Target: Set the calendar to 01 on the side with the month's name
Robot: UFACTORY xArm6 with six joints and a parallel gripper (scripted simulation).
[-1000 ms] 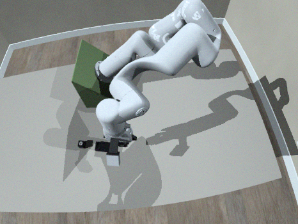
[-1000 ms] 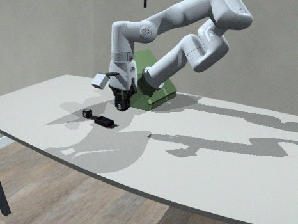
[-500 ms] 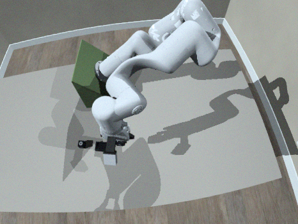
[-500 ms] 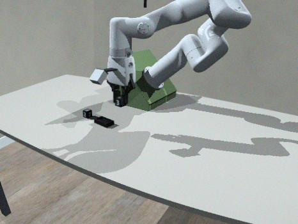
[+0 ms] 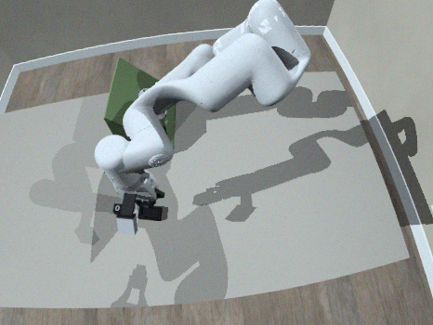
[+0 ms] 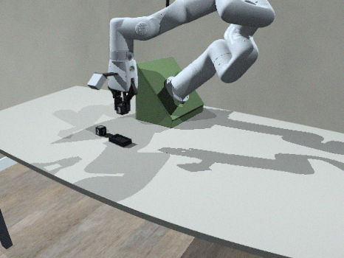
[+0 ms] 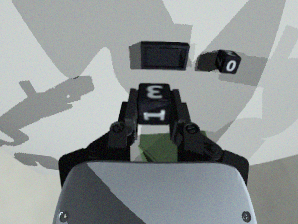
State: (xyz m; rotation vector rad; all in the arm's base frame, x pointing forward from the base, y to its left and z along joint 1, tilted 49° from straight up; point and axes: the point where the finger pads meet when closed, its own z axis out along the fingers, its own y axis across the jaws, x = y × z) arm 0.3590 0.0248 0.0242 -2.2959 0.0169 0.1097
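The black tray lies 2 cm to the right of my hand and 13 cm below it. The rest, counted from my hand: black cube 1 cm behind, 12 cm to the right, 12 cm below.
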